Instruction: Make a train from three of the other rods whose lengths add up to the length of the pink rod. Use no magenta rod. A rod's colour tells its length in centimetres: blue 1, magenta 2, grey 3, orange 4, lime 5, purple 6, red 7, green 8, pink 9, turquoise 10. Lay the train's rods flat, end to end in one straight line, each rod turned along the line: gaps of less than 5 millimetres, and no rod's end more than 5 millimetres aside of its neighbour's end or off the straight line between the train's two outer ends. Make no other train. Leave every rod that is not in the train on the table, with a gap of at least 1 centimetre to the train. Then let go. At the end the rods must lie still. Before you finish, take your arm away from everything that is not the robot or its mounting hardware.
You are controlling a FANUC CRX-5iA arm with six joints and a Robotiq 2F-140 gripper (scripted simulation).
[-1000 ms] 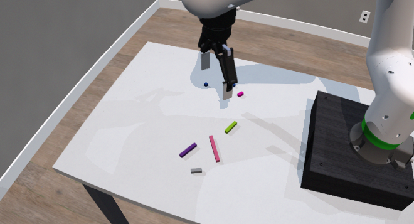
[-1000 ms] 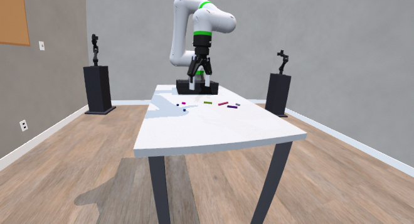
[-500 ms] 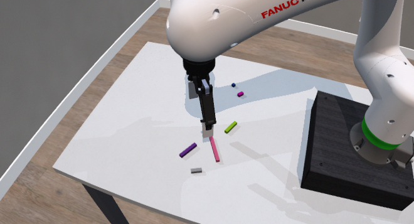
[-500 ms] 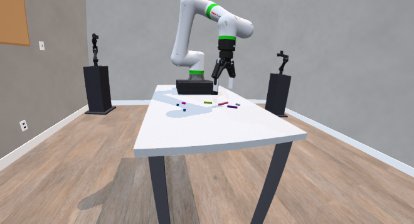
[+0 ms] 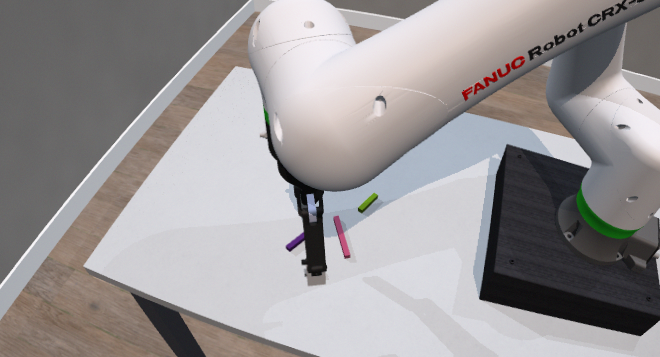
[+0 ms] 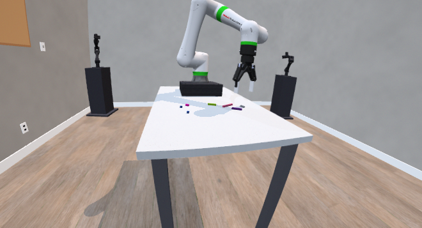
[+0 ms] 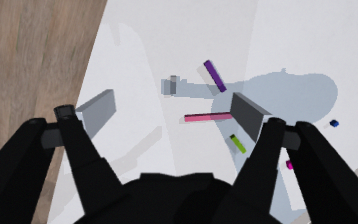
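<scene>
Now: hand 100 mm above the grey rod. The rest, counted from my hand: lime rod (180 mm to the right, 100 mm below, 20 mm behind); then pink rod (100 mm below, 90 mm to the right, 10 mm behind); then purple rod (100 mm below, 50 mm to the right, 50 mm ahead).
</scene>
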